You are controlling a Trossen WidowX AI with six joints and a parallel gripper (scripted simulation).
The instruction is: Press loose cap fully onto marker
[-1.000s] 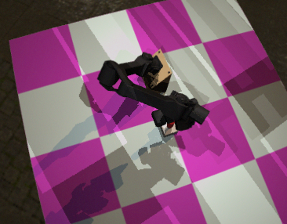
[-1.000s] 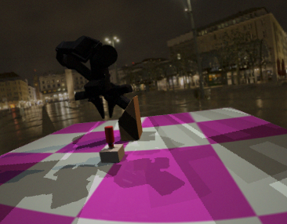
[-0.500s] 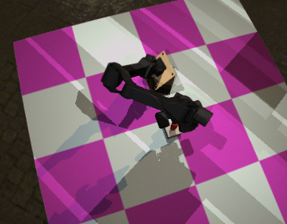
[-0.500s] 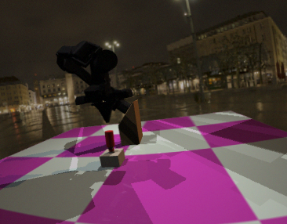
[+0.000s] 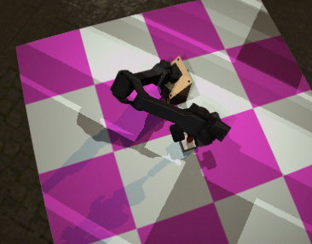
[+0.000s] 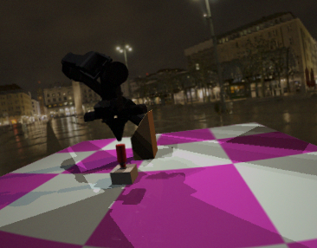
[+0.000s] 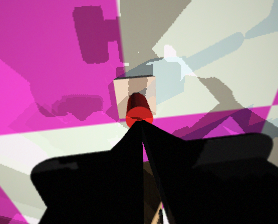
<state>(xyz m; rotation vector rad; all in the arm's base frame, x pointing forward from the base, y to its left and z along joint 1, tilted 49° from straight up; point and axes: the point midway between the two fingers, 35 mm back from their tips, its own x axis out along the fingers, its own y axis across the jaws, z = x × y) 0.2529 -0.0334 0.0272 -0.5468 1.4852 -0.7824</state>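
My gripper tip is now 40 mm above the red cap. The rest, counted from my gripper tip: holder block (110 mm below).
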